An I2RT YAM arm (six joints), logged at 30 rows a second.
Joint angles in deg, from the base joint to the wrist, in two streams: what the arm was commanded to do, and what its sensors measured. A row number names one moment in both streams.
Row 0, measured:
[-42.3, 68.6, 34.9, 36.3, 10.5, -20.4]
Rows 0 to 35, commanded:
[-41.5, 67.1, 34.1, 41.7, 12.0, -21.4]
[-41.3, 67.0, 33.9, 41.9, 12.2, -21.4]
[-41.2, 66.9, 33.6, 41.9, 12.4, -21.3]
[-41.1, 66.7, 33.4, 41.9, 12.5, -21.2]
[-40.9, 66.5, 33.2, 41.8, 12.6, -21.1]
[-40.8, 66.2, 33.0, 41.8, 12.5, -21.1]
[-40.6, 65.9, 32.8, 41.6, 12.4, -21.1]
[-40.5, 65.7, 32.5, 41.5, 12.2, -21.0]
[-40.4, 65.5, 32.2, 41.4, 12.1, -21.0]
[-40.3, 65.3, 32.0, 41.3, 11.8, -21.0]
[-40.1, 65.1, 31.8, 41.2, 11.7, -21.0]
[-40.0, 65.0, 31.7, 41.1, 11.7, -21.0]
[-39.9, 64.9, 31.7, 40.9, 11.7, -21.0]
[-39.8, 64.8, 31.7, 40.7, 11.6, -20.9]
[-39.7, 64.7, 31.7, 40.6, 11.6, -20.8]
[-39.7, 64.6, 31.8, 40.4, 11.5, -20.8]
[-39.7, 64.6, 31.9, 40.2, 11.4, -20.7]
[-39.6, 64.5, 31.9, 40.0, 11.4, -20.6]
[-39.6, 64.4, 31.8, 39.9, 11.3, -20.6]
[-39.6, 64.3, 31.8, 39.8, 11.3, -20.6]
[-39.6, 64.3, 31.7, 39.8, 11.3, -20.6]
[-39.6, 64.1, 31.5, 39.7, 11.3, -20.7]
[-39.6, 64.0, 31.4, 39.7, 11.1, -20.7]
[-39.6, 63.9, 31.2, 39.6, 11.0, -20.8]
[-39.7, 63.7, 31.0, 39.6, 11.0, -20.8]
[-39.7, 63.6, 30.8, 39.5, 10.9, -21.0]
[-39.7, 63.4, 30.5, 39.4, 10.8, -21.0]
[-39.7, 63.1, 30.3, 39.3, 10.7, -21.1]
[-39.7, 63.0, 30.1, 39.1, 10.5, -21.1]
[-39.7, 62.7, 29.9, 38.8, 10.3, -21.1]
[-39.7, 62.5, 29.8, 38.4, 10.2, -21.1]
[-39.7, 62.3, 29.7, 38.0, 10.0, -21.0]
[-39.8, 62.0, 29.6, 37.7, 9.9, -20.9]
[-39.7, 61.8, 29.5, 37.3, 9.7, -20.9]
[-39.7, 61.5, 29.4, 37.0, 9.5, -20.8]
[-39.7, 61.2, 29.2, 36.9, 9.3, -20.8]
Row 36, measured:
[-40.1, 62.8, 29.9, 35.9, 10.4, -20.6]
